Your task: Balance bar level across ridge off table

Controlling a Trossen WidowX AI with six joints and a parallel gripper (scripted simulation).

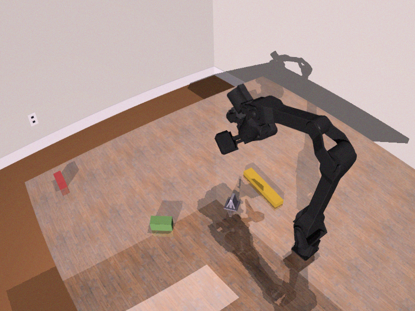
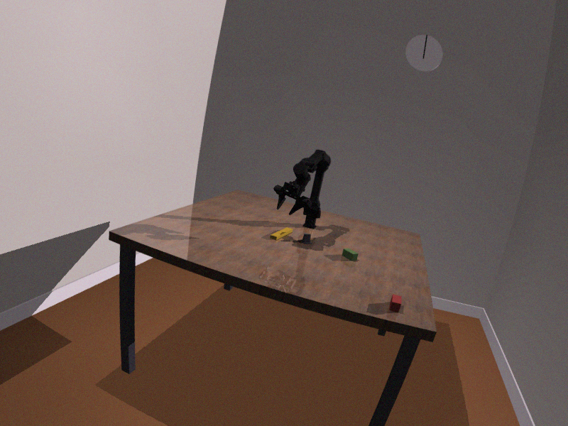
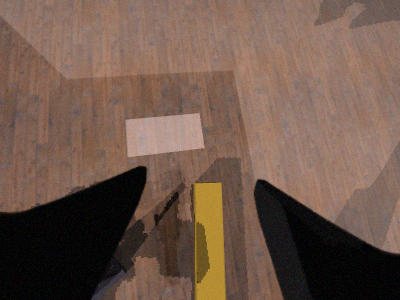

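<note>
My gripper tip is 13 cm above the yellow bar, 10 cm past it and 2 cm to the left of it. Also, from my gripper tip: red block (56 cm to the left, 37 cm ahead, 12 cm below); green block (33 cm to the left, 12 cm below, 3 cm behind).
</note>
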